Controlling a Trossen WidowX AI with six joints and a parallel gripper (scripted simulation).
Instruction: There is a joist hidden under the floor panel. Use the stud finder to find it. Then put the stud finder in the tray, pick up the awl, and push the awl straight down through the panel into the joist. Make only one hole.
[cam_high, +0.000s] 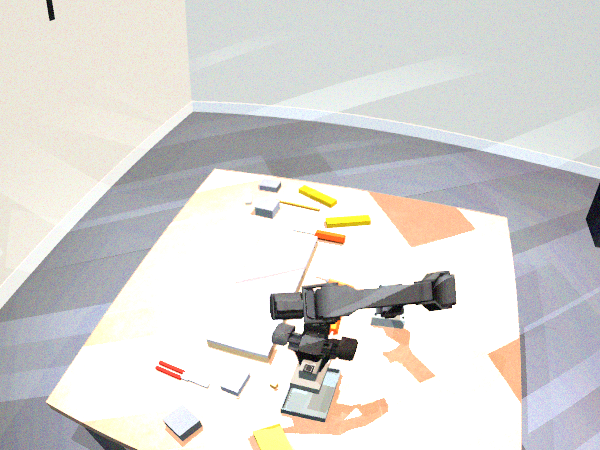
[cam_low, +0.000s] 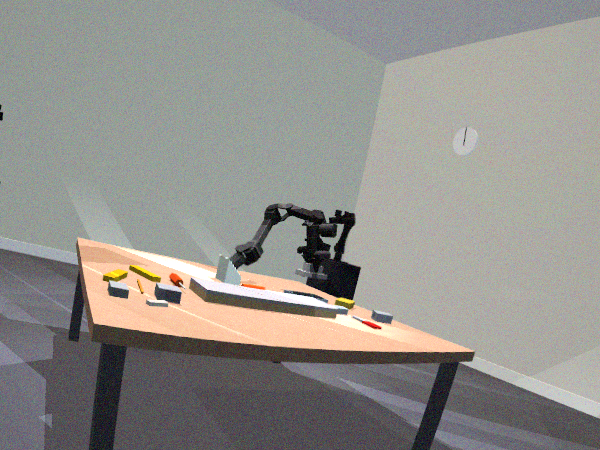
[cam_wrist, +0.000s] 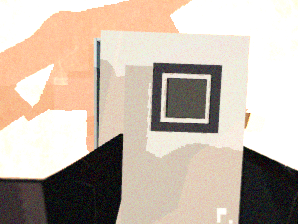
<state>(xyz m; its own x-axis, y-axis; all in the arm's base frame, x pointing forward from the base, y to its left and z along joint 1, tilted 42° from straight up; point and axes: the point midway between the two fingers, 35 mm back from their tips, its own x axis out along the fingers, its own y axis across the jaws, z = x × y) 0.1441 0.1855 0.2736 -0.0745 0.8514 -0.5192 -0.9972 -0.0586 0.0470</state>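
Right now my gripper tip is 1 cm to the left of the tray and 12 cm above it. The rest, counted from my gripper tip: square indicator window (2 cm to the left, 3 cm above); stud finder (1 cm to the left, 2 cm above); tan cube (10 cm ahead, 12 cm below).
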